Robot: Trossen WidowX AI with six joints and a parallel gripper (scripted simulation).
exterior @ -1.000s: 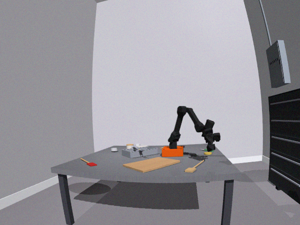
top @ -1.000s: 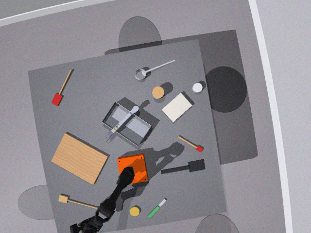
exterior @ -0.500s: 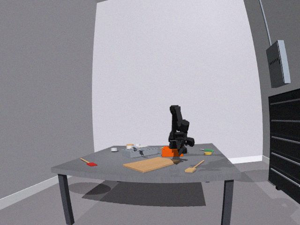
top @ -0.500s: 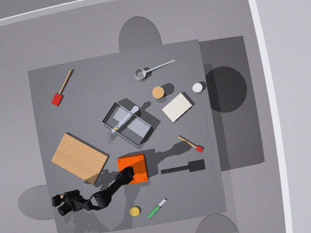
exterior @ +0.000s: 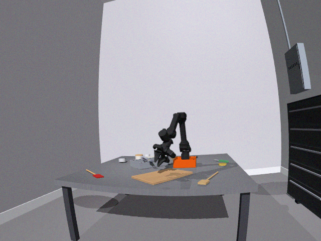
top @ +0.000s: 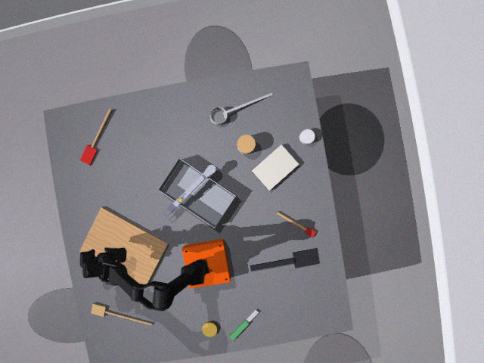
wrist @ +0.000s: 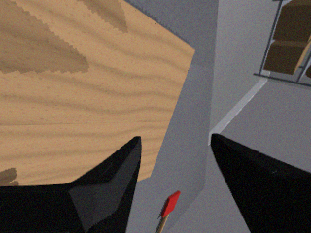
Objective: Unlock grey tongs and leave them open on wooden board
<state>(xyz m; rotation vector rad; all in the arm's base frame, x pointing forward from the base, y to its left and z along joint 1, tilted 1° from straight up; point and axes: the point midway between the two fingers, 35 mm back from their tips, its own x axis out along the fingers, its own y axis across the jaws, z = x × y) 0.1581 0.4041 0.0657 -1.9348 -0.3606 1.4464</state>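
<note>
Right now the yellow lock piece is 14 cm ahead of my gripper tip, 40 cm to the right of it and 4 cm below it. Also, from my gripper tip: roasting tin 16 cm ahead, 47 cm to the right, 7 cm below; then red spatula 49 cm ahead, 4 cm to the right, 9 cm below; then wooden board 3 cm behind, 7 cm to the right, 9 cm below.
</note>
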